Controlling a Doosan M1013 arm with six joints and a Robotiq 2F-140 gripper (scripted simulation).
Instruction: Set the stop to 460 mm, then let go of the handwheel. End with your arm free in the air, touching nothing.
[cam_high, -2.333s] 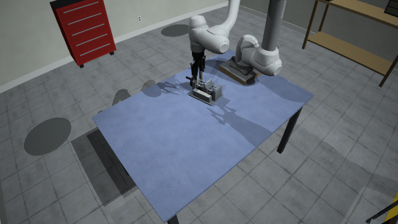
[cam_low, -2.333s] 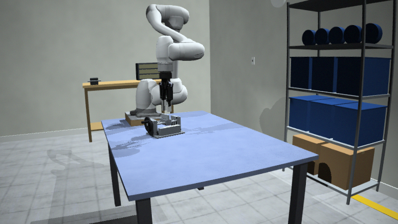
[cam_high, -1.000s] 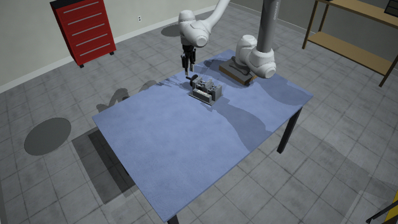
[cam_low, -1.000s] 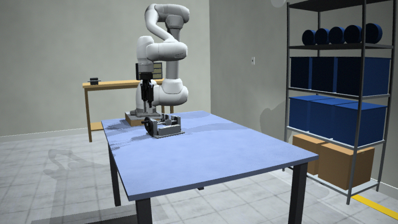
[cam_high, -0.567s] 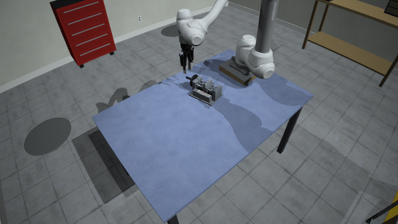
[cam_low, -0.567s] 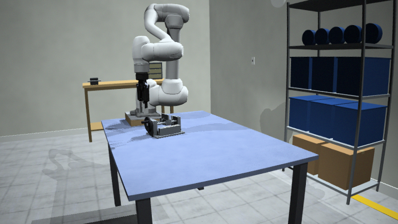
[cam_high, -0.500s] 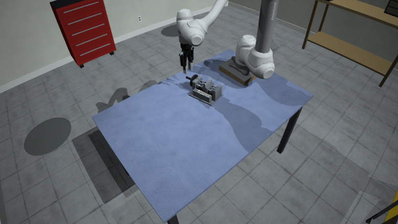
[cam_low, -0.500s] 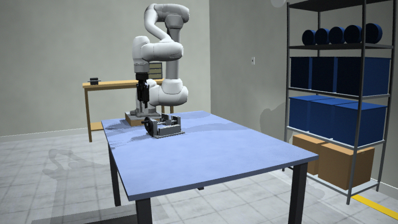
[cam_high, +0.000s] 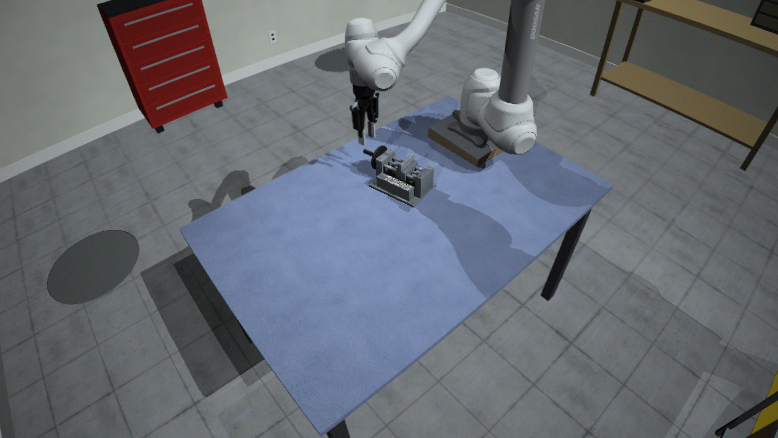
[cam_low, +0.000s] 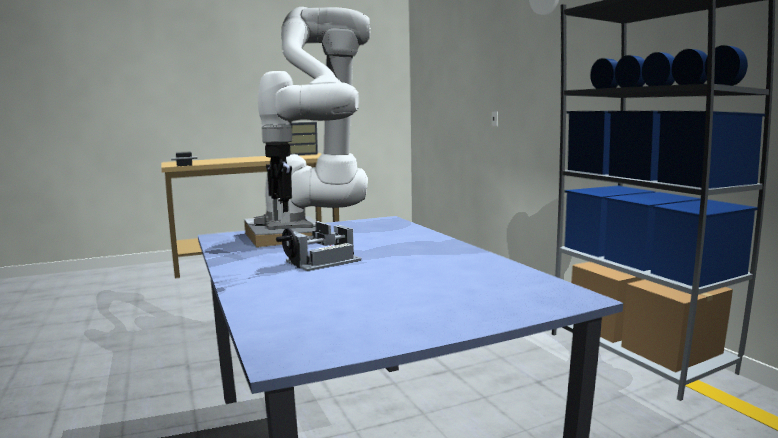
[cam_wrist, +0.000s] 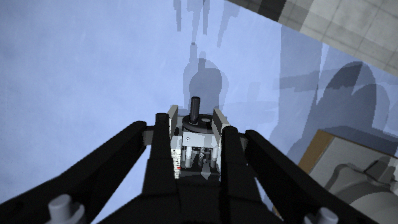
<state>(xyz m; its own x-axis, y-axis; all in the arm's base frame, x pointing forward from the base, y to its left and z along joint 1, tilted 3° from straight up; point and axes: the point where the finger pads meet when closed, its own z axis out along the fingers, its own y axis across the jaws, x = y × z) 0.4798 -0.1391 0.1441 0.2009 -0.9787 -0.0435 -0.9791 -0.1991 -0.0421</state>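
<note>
My gripper is now 9 cm above the black handwheel, 2 cm to the right of it and 1 cm past it. Round my hand: grey stop block: 15 cm to the left, 9 cm below, 4 cm behind.
</note>
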